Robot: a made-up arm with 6 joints.
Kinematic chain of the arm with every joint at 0, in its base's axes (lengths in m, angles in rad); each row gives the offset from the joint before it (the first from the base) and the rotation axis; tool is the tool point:
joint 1: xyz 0 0 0.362 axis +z
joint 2: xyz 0 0 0 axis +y
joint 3: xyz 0 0 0.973 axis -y
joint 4: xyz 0 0 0 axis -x
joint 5: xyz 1.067 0 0 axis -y
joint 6: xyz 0 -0.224 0 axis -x
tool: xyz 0 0 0
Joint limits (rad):
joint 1: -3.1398..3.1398
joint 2: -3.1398..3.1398
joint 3: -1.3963..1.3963
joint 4: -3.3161..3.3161
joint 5: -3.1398..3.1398
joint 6: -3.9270..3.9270
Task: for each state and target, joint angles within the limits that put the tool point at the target. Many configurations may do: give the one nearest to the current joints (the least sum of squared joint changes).
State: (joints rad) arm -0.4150 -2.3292 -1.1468 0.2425 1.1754 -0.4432
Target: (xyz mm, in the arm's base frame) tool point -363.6 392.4 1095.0
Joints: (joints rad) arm -1.2002 -1.8229 -0.7798 0.4978 1.1754 -0.4432
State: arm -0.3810 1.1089 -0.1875 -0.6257 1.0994 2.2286
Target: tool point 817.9 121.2 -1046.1
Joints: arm 0.3576 1.9241 0.3891 -0.6898 1.0994 2.2286
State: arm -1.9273 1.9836 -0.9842 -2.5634 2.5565 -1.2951
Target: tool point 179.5 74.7 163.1
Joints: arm -1.8925 1.7753 -1.2077 -2.2847 2.5565 -1.2951
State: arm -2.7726 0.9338 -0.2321 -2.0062 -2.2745 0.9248
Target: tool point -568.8 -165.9 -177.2
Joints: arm -2.9808 1.0026 -0.5872 -1.9013 -2.2745 0.9248
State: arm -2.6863 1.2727 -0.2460 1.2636 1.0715 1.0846
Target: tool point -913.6 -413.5 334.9
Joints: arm -2.6433 0.4306 -0.7584 1.2371 1.0715 1.0846
